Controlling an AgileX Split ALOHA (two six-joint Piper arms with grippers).
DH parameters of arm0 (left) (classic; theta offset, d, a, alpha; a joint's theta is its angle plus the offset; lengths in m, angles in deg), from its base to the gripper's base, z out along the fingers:
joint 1: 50.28 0.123 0 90
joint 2: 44.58 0 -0.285 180
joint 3: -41.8 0 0.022 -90
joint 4: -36.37 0.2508 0 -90
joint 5: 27.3 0 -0.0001 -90
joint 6: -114.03 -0.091 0 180
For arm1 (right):
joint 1: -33.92 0.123 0 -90
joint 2: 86.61 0 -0.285 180
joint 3: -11.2 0 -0.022 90
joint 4: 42.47 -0.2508 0 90
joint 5: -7.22 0 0.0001 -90
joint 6: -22.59 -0.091 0 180
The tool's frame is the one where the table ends.
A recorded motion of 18 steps. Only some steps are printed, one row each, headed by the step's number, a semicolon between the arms.
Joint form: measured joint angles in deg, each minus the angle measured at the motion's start. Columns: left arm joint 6, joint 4, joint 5, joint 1, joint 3, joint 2; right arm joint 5, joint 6, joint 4, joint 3, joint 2, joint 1.
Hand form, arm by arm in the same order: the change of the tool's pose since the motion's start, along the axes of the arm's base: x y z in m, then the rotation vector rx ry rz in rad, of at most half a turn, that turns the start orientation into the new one. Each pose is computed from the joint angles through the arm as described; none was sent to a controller.
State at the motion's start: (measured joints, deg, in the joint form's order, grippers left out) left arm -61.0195 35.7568 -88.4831 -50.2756 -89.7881 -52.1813; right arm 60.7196 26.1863 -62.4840 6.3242 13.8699 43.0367
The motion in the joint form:
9: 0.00 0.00 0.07 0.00 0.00 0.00; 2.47 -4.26 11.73 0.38 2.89 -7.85
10: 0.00 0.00 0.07 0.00 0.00 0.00; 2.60 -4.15 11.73 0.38 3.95 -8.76
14: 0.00 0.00 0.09 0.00 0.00 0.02; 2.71 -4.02 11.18 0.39 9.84 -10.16
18: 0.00 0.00 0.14 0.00 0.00 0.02; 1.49 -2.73 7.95 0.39 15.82 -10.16
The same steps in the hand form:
9: 0.0001 0.0000 0.0001 0.0000 -0.0012 0.0000; 0.0113 -0.0593 -0.0198 -0.1774 0.0848 -0.1367
10: 0.0001 0.0000 0.0001 0.0000 -0.0012 0.0000; 0.0138 -0.0646 -0.0261 -0.1789 0.1064 -0.1486
14: 0.0000 0.0000 0.0001 0.0000 -0.0019 0.0000; 0.0253 -0.0723 -0.0615 -0.1762 0.2131 -0.1642
18: 0.0000 0.0000 0.0002 0.0000 -0.0028 0.0000; 0.0354 -0.0685 -0.0977 -0.1355 0.2962 -0.1598

